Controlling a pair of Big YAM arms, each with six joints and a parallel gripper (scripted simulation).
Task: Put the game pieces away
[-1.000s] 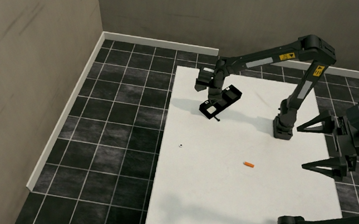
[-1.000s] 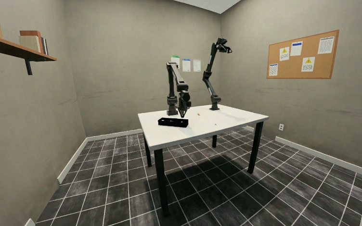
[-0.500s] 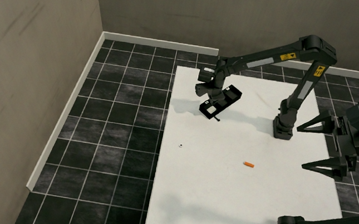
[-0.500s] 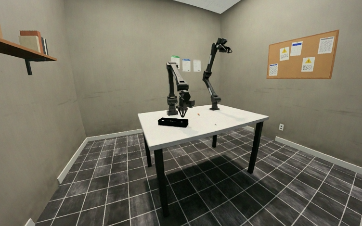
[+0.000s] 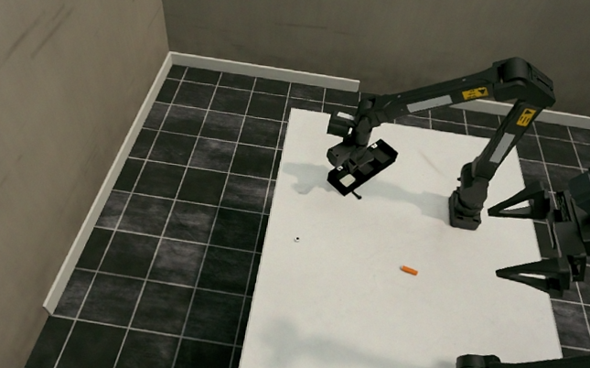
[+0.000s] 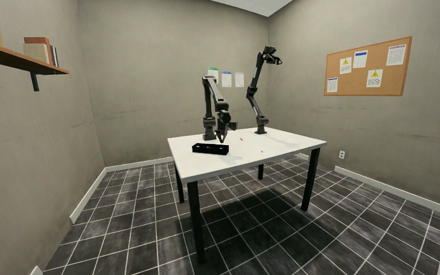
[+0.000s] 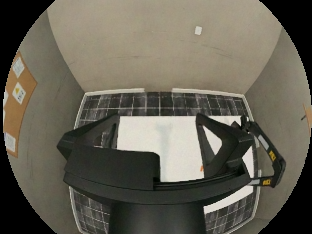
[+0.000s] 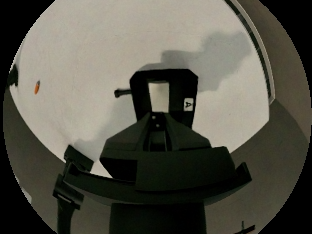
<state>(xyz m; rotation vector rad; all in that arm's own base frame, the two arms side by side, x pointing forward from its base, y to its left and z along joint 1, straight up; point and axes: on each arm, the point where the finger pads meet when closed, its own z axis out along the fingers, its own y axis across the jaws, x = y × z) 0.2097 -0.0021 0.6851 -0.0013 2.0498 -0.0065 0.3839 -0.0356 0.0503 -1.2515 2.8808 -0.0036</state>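
My right gripper is now 70 mm above the dark screw, 40 mm to the right of it and 40 mm past it. Round my right hand: orange cylinder 270 mm to the left, 230 mm behind, 70 mm below; black die right at my right hand; black bin 70 mm to the right, 50 mm below, 40 mm behind.
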